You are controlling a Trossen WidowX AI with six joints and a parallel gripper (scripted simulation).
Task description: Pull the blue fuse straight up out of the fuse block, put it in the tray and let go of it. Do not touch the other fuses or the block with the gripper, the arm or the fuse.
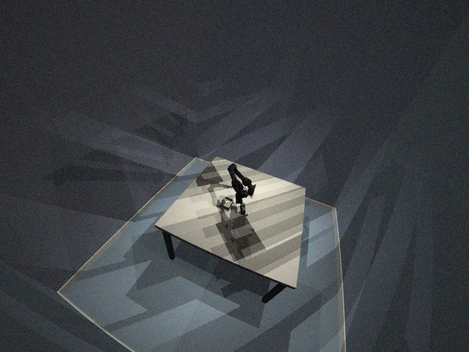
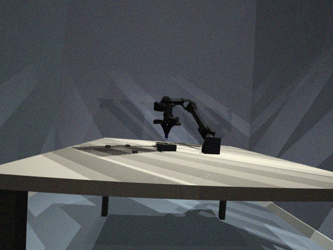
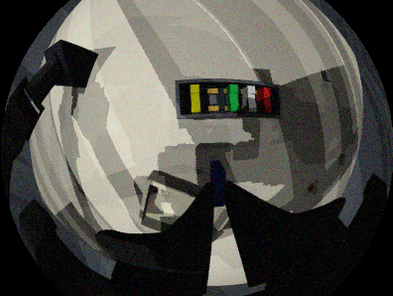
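Now: gripper tip 10 mm past the tray, 110 mm to the left of it and 90 mm above it. Round my gripper tip: blue fuse: 10 mm below; then yellow fuse: 30 mm behind, 60 mm to the left, 70 mm below; then green fuse: 10 mm ahead, 70 mm to the left, 70 mm below.
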